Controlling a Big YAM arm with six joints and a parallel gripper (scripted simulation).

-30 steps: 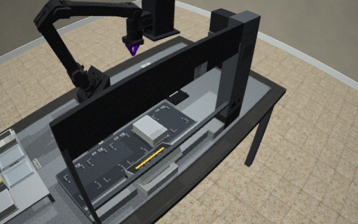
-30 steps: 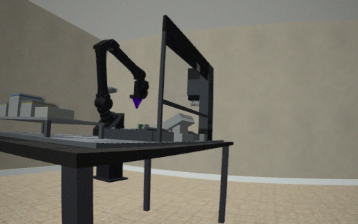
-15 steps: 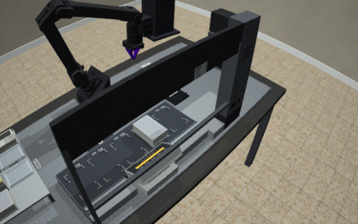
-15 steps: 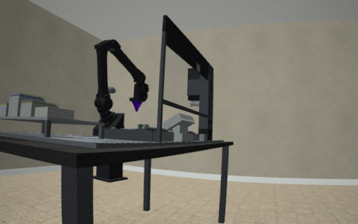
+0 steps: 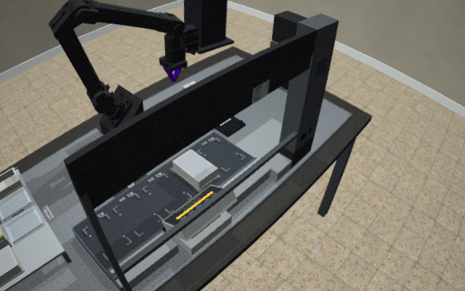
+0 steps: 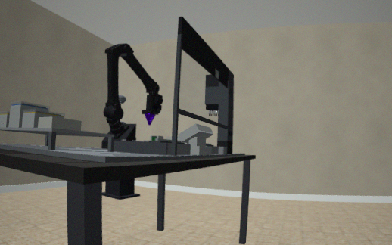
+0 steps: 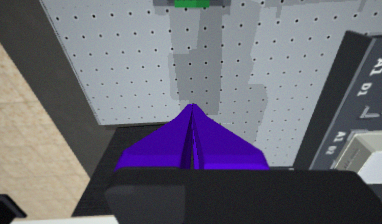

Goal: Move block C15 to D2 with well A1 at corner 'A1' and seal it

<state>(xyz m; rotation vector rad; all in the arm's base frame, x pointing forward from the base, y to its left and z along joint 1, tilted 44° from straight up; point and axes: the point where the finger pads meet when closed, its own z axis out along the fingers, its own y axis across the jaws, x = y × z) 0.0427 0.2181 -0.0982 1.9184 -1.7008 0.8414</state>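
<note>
The green ready key is 100 mm below my hand and 60 mm to the left of it. Round my hand: regrip nest RG: 340 mm to the right, 210 mm ahead, 180 mm below; RG nest label: 340 mm to the right, 210 mm ahead, 170 mm below; tall column: 460 mm ahead, 220 mm to the left, 90 mm above.
</note>
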